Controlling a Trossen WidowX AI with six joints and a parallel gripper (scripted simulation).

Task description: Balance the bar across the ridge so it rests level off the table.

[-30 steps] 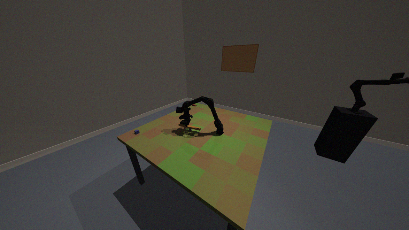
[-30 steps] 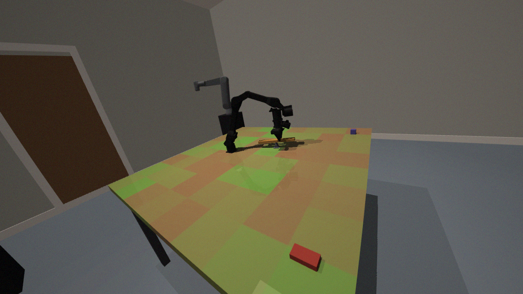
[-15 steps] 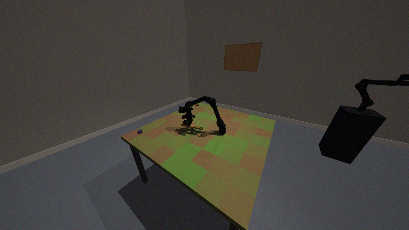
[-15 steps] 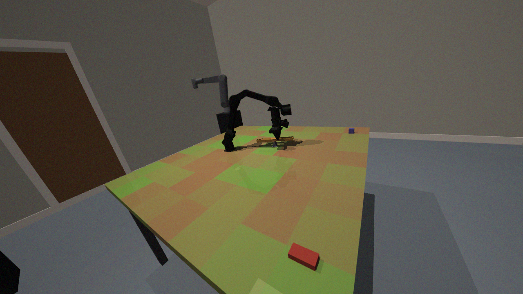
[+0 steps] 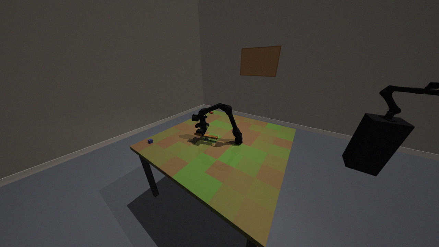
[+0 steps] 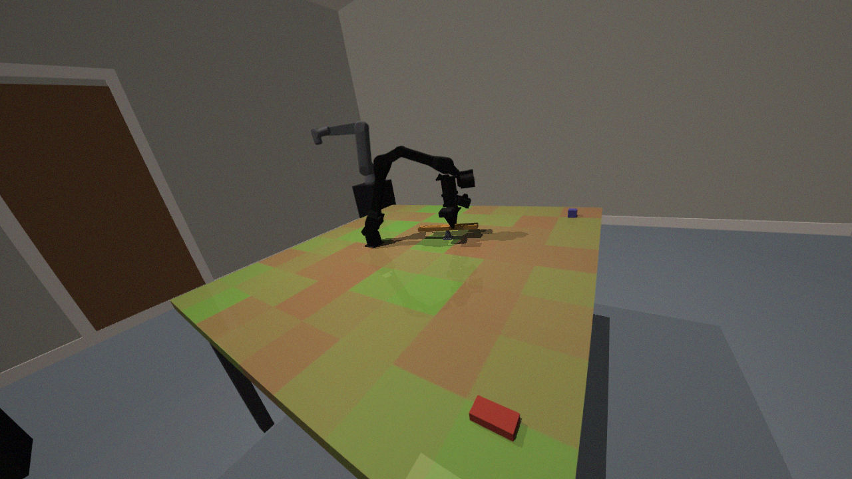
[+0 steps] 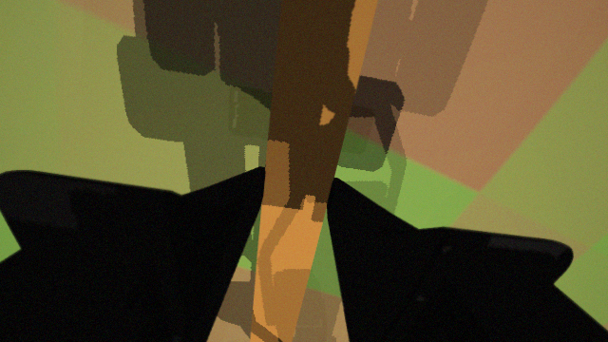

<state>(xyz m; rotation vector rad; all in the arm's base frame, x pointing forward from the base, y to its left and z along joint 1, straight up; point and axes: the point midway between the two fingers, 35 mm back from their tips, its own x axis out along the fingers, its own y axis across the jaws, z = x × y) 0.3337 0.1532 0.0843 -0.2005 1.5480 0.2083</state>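
Now: gripper tip 3 cm past the orange bar and 1 cm to the left of it. Also, from my gripper tip: red block (41 cm ahead, 65 cm to the right, 4 cm below); blue cube (41 cm ahead, 35 cm to the left, 3 cm below).
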